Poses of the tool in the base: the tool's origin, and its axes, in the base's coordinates. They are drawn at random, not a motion.
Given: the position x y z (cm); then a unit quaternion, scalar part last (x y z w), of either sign.
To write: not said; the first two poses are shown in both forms.
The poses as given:
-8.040 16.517 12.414 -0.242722 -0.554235 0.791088 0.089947
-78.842 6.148 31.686 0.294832 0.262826 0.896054 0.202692
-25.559 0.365 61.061 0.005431 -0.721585 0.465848 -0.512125
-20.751 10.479 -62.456 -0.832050 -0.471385 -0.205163 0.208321
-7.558 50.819 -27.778 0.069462 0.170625 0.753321 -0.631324
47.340 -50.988 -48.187 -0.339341 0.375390 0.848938 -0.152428
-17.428 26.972 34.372 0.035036 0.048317 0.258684 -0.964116
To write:
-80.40 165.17 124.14 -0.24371 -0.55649 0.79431 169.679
-788.42 61.48 316.86 0.30108 0.26840 0.91505 156.611
-255.59 3.65 610.61 -0.00632 0.84012 -0.54237 118.389
-207.51 104.79 -624.56 -0.85071 -0.48196 -0.20977 155.952
-75.58 508.19 -277.78 -0.08957 -0.22001 -0.97138 101.704
473.40 -509.88 -481.87 0.34335 -0.37983 -0.85898 162.465
-174.28 269.72 343.72 -0.13197 -0.18200 -0.97440 30.791

